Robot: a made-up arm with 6 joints.
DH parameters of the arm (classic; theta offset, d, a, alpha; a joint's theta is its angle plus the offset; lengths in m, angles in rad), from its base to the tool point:
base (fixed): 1.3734 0 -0.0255 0
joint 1: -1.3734 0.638 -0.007 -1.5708
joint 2: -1.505 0 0.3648 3.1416
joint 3: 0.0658 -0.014 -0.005 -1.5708
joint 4: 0 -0.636 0.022 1.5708
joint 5: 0 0.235 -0.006 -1.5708
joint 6: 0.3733 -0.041 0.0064 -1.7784
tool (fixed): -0.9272 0.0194 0 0
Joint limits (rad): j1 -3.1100..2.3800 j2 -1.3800..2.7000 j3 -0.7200..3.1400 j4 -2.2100..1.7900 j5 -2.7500..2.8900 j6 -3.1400..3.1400
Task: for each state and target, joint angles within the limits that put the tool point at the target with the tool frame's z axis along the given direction. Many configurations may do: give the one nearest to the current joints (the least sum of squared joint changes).
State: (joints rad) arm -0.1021 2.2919 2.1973 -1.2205 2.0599 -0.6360
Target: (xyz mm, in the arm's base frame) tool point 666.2 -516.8 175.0 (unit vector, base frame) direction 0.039 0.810 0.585
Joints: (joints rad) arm -0.4022 2.3721 2.2289 -0.6675 2.3018 -0.6861
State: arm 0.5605 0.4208 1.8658 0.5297 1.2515 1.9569
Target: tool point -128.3 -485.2 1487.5 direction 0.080 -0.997 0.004
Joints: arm 1.0061 0.0399 2.0987 0.6663 1.5061 2.3853
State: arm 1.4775 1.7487 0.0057 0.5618 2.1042 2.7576
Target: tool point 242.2 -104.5 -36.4 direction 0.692 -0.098 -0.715
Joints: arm 1.7910 2.0389 -0.3900 0.0720 1.7551 1.9652
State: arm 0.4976 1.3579 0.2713 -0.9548 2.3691 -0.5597
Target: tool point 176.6 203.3 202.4 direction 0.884 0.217 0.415
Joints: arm 0.7872 0.9035 -0.3142 -1.8841 2.4792 -0.3032
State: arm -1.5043 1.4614 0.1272 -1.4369 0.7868 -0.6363
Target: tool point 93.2 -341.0 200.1 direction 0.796 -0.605 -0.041
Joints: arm -0.9771 0.7195 -0.4709 -1.2883 0.8496 -0.0216
